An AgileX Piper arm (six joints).
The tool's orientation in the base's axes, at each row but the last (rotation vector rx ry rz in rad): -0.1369, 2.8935, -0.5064; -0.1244, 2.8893, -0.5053; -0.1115, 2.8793, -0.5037; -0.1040, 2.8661, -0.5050; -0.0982, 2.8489, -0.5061; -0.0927, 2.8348, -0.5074; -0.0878, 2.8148, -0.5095; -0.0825, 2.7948, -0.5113
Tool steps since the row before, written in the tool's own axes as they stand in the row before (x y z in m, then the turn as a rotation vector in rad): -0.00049, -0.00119, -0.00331, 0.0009, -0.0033, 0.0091; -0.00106, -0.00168, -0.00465, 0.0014, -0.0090, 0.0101; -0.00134, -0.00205, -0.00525, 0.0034, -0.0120, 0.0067; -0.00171, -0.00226, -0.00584, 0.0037, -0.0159, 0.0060; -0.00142, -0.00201, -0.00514, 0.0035, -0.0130, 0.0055; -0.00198, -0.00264, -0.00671, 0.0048, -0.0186, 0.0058; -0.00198, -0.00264, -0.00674, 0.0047, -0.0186, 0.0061; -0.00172, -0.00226, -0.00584, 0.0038, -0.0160, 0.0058
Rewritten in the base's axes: -0.00016, 0.00003, 0.00355, 0.0012, -0.0062, -0.0074; 0.00011, 0.00007, 0.00505, 0.0012, -0.0119, -0.0065; 0.00020, -0.00006, 0.00579, -0.0014, -0.0138, -0.0027; 0.00035, -0.00001, 0.00648, -0.0017, -0.0173, -0.0008; 0.00013, -0.00003, 0.00570, -0.0017, -0.0144, -0.0013; 0.00018, -0.00003, 0.00748, -0.0028, -0.0199, 0.0001; 0.00002, 0.00000, 0.00750, -0.0026, -0.0200, -0.0002; -0.00011, 0.00004, 0.00649, -0.0018, -0.0173, -0.0006
